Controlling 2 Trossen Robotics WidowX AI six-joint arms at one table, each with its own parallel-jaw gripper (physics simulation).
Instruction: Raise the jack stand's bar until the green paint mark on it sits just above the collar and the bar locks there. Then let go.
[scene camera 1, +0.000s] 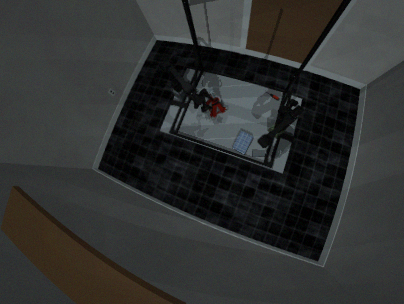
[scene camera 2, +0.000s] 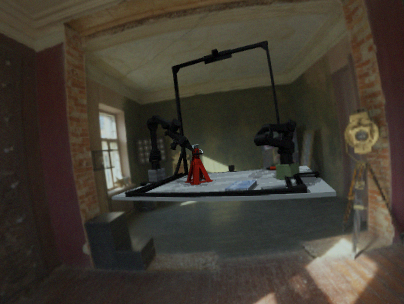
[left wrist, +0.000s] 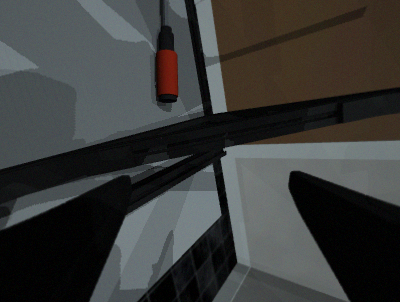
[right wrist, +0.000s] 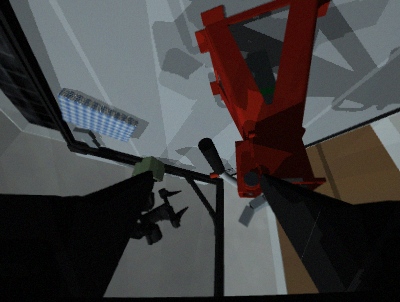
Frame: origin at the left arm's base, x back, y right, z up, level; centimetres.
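Seen in the pictures: left gripper, fingertip midpoint: (scene camera 1: 286, 105) (left wrist: 210, 180) (right wrist: 184, 198); right gripper, fingertip midpoint: (scene camera 1: 212, 103) (scene camera 2: 192, 149) (right wrist: 207, 177); left arm's base at its link origin: (scene camera 2: 287, 163); right arm's base at its link origin: (scene camera 1: 178, 88) (scene camera 2: 156, 168).
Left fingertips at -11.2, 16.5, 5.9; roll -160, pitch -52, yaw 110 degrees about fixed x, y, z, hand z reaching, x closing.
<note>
Pixels of each thing's middle, then the offset from my left fingertips to it, as dx, dy, dz. "spot": a spot on its surface instead.
- green mark at the middle of its body: (right wrist: 264, 96) -41.6, -46.2, -4.1
- collar at a spot on its surface: (right wrist: 245, 162) spot: -38.5, -47.9, +6.0
- grey saddle at a spot on its surface: (right wrist: 245, 216) spot: -38.2, -48.3, +11.1
- lever with a black grip, surface spot: (right wrist: 211, 156) spot: -35.8, -50.3, +6.1
- blue-and-white checkered block at the middle of its body: (right wrist: 101, 120) (scene camera 2: 241, 186) (scene camera 1: 242, 142) +1.7, -47.1, -13.4
- orange-handled tool at the middle of its body: (left wrist: 166, 43) (scene camera 1: 271, 95) -17.7, +4.2, -13.3
The red jack stand (scene camera 1: 215, 107) (scene camera 2: 196, 172) (right wrist: 295, 55) stands upright on the table. The green mark (right wrist: 268, 91) shows low on the dark bar between the stand's legs, below the collar (right wrist: 245, 162). The grey saddle (right wrist: 245, 216) tops the bar. A lever with a black grip (right wrist: 211, 156) sticks out beside the head. My right gripper (right wrist: 207, 177) (scene camera 2: 192, 146) is open at the stand's top; one fingertip overlaps the head in the right wrist view, and contact cannot be told. My left gripper (left wrist: 210, 180) (right wrist: 184, 198) is open and empty, away from the stand.
A blue-and-white checkered block (scene camera 1: 243, 141) (scene camera 2: 242, 185) (right wrist: 97, 116) lies near the table's front edge. An orange-handled tool (left wrist: 167, 75) (scene camera 1: 274, 96) lies near the left arm. Black frame rails (left wrist: 210, 127) run along the table, with tall posts (scene camera 2: 274, 90) rising from them.
</note>
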